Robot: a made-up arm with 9 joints. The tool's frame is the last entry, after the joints.
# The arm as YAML. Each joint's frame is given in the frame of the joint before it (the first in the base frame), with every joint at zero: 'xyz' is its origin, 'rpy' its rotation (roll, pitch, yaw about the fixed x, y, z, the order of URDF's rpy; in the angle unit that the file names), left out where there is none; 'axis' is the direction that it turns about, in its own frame. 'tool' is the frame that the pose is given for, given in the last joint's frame.
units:
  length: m
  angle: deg
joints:
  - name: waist
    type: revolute
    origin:
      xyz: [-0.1, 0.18, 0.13]
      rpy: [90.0, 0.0, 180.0]
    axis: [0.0, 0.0, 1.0]
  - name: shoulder
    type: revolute
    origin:
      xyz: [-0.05, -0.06, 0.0]
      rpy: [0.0, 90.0, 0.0]
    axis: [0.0, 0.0, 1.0]
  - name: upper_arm
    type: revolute
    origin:
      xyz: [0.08, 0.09, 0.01]
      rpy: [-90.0, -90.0, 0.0]
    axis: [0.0, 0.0, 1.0]
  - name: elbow
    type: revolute
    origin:
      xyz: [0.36, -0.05, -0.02]
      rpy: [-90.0, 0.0, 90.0]
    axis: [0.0, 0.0, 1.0]
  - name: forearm
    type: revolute
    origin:
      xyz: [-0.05, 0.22, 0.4]
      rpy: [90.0, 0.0, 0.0]
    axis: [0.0, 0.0, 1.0]
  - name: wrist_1
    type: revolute
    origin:
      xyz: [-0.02, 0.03, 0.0]
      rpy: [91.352, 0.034, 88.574]
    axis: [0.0, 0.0, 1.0]
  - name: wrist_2
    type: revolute
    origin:
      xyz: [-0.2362, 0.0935, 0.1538]
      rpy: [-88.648, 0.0, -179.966]
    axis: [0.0, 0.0, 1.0]
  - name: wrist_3
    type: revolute
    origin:
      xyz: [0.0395, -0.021, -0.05]
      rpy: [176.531, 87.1, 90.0]
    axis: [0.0, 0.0, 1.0]
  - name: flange
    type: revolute
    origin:
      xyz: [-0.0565, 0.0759, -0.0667]
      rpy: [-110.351, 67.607, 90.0]
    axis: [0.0, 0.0, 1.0]
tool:
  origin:
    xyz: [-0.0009, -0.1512, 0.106]
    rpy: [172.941, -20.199, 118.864]
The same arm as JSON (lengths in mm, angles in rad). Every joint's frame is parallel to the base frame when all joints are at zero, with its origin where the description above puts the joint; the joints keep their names.
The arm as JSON. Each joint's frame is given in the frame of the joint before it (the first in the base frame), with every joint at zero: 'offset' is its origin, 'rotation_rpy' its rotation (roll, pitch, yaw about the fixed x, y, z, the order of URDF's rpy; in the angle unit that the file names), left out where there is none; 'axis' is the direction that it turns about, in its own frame. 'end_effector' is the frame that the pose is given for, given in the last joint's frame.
{
  "length_unit": "mm",
  "angle_unit": "rad",
  "chain": [
    {
      "id": "waist",
      "offset": [
        -100.0,
        180.0,
        130.0
      ],
      "axis": "+y"
    },
    {
      "id": "shoulder",
      "offset": [
        50.0,
        0.0,
        -60.0
      ],
      "axis": "-x"
    },
    {
      "id": "upper_arm",
      "offset": [
        -10.0,
        -80.0,
        90.0
      ],
      "axis": "+z"
    },
    {
      "id": "elbow",
      "offset": [
        -360.0,
        50.0,
        -20.0
      ],
      "axis": "+x"
    },
    {
      "id": "forearm",
      "offset": [
        400.0,
        50.0,
        -220.0
      ],
      "axis": "+z"
    },
    {
      "id": "wrist_1",
      "offset": [
        30.0,
        20.0,
        0.0
      ],
      "axis": [
        -0.0249,
        -0.999411,
        -0.0236
      ]
    },
    {
      "id": "wrist_2",
      "offset": [
        -240.0,
        -150.0,
        90.0
      ],
      "axis": "-z"
    },
    {
      "id": "wrist_3",
      "offset": [
        -40.0,
        -20.0,
        50.0
      ],
      "axis": [
        -0.085298,
        -0.995075,
        0.050499
      ]
    },
    {
      "id": "flange",
      "offset": [
        -70.0,
        70.0,
        -60.0
      ],
      "axis": [
        0.330495,
        0.056999,
        -0.942085
      ]
    }
  ],
  "end_effector": {
    "offset": [
      -100.0,
      -40.0,
      -150.0
    ],
    "rotation_rpy": [
      -0.0045,
      0.0308,
      -0.1669
    ]
  }
}

